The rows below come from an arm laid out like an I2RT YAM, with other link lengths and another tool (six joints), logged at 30 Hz.
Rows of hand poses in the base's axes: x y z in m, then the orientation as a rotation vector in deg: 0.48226 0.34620 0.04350 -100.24 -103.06 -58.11; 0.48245 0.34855 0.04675 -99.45 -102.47 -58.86; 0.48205 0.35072 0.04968 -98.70 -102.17 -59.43; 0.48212 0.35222 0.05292 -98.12 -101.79 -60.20; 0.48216 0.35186 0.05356 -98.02 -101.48 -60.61; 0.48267 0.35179 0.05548 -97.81 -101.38 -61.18; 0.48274 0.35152 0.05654 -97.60 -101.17 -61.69; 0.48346 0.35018 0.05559 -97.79 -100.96 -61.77; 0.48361 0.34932 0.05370 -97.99 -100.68 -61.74; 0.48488 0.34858 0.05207 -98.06 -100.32 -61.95; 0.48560 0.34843 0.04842 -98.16 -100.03 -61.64; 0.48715 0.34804 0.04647 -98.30 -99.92 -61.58; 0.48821 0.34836 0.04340 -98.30 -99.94 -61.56; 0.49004 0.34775 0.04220 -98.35 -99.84 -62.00; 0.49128 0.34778 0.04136 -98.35 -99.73 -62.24; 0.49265 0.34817 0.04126 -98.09 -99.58 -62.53; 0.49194 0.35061 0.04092 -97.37 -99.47 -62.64; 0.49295 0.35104 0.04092 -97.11 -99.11 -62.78
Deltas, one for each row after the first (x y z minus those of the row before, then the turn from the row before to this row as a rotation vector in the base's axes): 0.00019 0.00235 0.00325 0.97 -0.11 0.18; -0.00040 0.00217 0.00293 0.72 -0.16 0.27; 0.00007 0.00150 0.00324 0.73 -0.27 0.08; 0.00004 -0.00036 0.00064 0.35 -0.10 -0.13; 0.00051 -0.00007 0.00192 0.32 -0.31 -0.05; 0.00007 -0.00027 0.00106 0.37 -0.22 -0.06; 0.00072 -0.00134 -0.00095 0.06 0.04 -0.20; 0.00015 -0.00086 -0.00189 0.07 0.15 -0.19; 0.00127 -0.00074 -0.00163 0.24 0.04 -0.19; 0.00072 -0.00015 -0.00365 0.06 0.35 -0.04; 0.00155 -0.00039 -0.00195 -0.02 0.09 -0.10; 0.00106 0.00032 -0.00307 -0.02 0.00 0.01; 0.00183 -0.00061 -0.00120 0.15 -0.25 -0.19; 0.00124 0.00003 -0.00084 0.13 -0.10 -0.10; 0.00137 0.00039 -0.00010 0.30 -0.10 0.05; -0.00071 0.00244 -0.00034 0.46 0.02 0.43; 0.00101 0.00043 0.00000 0.40 0.11 0.05
